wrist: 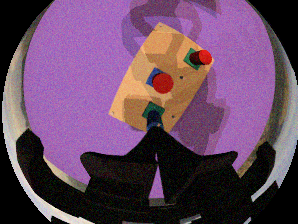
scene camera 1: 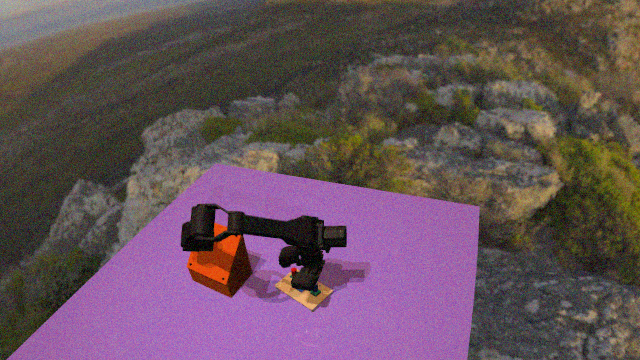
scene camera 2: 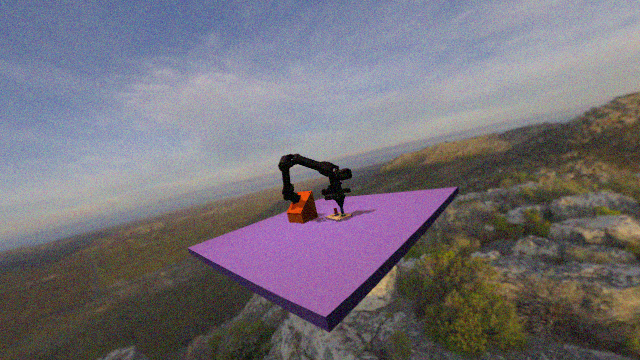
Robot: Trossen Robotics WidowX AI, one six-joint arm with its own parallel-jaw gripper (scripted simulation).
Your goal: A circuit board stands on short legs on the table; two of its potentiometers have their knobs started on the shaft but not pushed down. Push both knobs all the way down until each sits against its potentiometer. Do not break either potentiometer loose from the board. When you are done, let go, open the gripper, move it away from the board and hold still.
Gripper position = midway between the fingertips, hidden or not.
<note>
In view: the gripper (scene camera 1: 314, 283).
The gripper also shows in the wrist view (wrist: 155, 130).
</note>
